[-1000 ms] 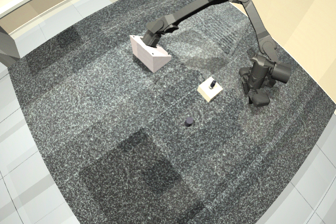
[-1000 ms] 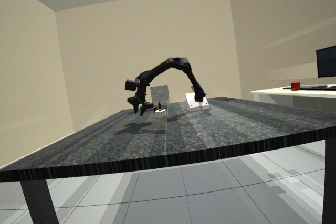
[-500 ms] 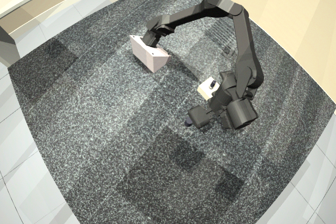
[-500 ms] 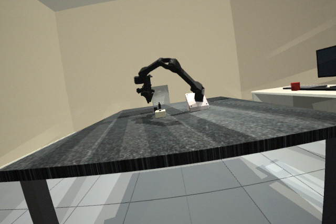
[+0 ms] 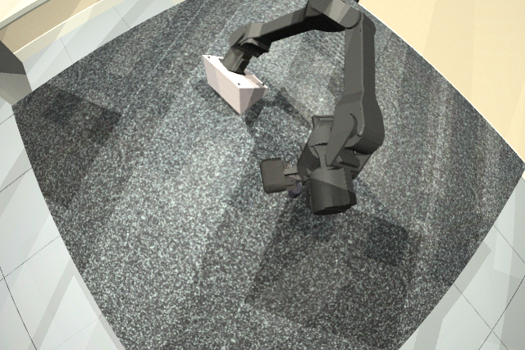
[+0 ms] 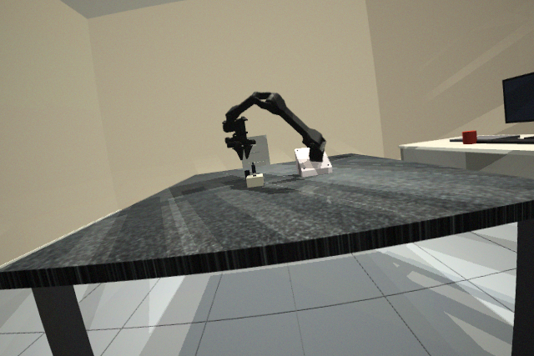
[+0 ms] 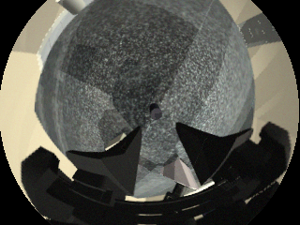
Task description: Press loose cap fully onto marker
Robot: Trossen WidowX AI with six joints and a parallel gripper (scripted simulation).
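The dark cap lies 8 cm below my gripper tip. Round my gripper tip: holder block (7 cm behind, 16 cm to the left, 9 cm below).
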